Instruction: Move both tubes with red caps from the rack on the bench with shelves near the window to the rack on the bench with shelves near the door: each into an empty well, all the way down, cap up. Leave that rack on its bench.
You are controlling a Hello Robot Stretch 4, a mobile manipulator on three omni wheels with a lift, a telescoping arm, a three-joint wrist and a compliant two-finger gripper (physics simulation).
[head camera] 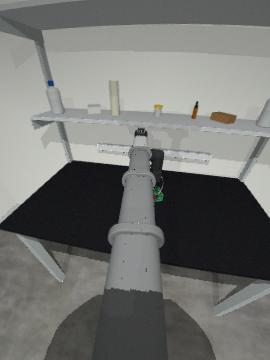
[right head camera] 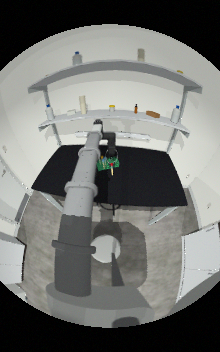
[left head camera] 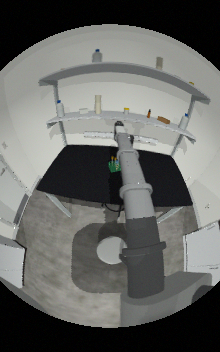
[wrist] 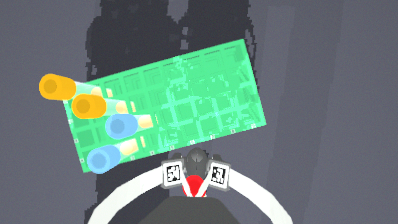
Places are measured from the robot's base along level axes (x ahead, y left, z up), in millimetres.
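Pixels of known places: hand, tool point: (right head camera: 111, 165) (wrist: 196, 163); robot's base, link origin: (right head camera: 105, 247) (left head camera: 111, 249).
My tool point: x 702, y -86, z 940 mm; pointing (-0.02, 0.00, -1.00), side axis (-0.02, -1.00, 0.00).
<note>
Ahead of a thing's pixels: the offset from my tool point to its top centre. Level surfaces: height alone.
A green rack @(4 mm up, 58 mm ahead, 37 mm left) (head camera: 159, 195) (left head camera: 114, 169) (wrist: 220, 90) stands on the black bench top, turned at a slant in the wrist view. Two orange-capped tubes @(66 mm up, 72 mm ahead, 110 mm left) (wrist: 57, 87) @(66 mm up, 57 mm ahead, 83 mm left) (wrist: 89, 106) and two blue-capped tubes @(66 mm up, 42 mm ahead, 56 mm left) (wrist: 121, 126) @(66 mm up, 16 mm ahead, 71 mm left) (wrist: 103, 160) stand in its left part; the wells at its right look empty. My gripper (wrist: 196, 173) is shut on a red-capped tube @(48 mm up, 37 mm back, 3 mm right) (wrist: 195, 185) (right head camera: 112, 169) at the rack's near long edge. The cap lies low between the fingers and the tube looks tilted; its lower end is hidden in the wrist view. The second red-capped tube does not show.
The black bench top @(53 mm down) (head camera: 210, 220) lies under a shelf @(404 mm up) (head camera: 180, 122) that holds bottles, a tall beige cylinder @(582 mm up, 298 mm ahead, 248 mm left) (head camera: 114, 98), a yellow-lidded jar @(464 mm up, 321 mm ahead, 9 mm right) (head camera: 158, 111) and a brown block @(444 mm up, 266 mm ahead, 386 mm right) (head camera: 223, 117). A second shelf (right head camera: 115, 66) hangs above. My arm (head camera: 137, 205) crosses over the bench.
</note>
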